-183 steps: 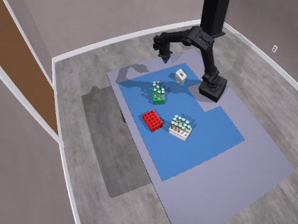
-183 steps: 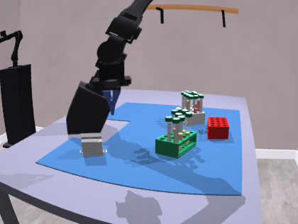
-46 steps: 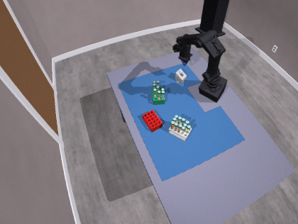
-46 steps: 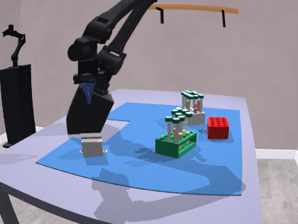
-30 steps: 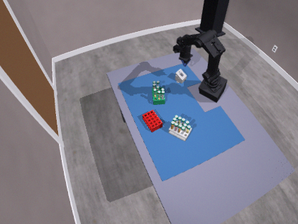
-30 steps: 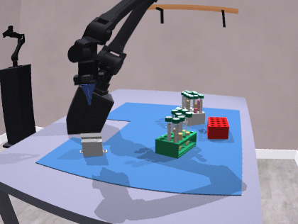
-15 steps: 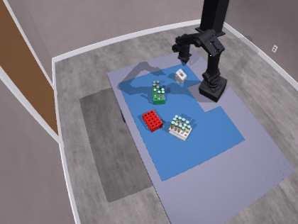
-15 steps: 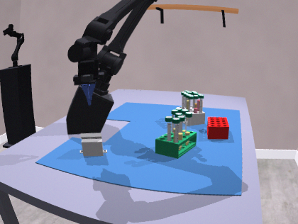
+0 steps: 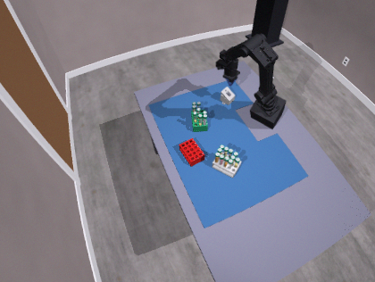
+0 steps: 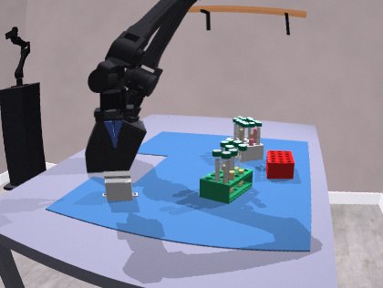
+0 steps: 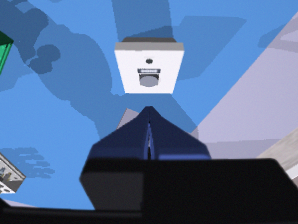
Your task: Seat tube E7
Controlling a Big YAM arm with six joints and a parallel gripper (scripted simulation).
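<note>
Right now my hand is 11 cm above the grey done button box and 1 cm past it. Round my hand: green rack ra (27 cm ahead, 11 cm below, 6 cm to the left); then red rack QR (43 cm ahead, 22 cm to the left, 11 cm below); then white rack RB (39 cm to the left, 32 cm ahead, 11 cm below).
</note>
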